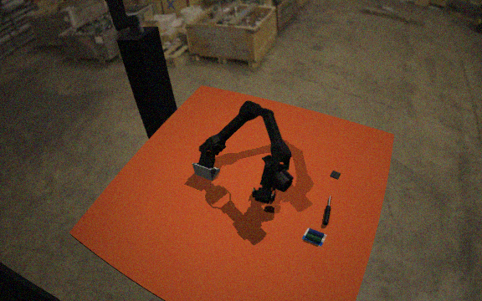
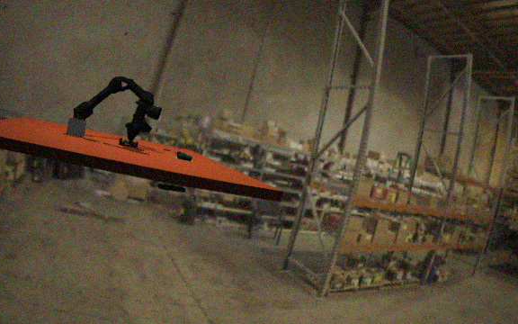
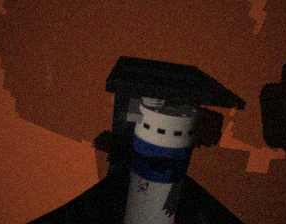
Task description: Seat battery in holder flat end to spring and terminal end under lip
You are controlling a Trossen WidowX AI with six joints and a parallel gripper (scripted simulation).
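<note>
The battery is 1 cm above my gripper tip. From my gripper tip the other things lie so: screwdriver 29 cm ahead, 3 cm to the left; then black square 28 cm ahead, 23 cm to the left, 1 cm below.
</note>
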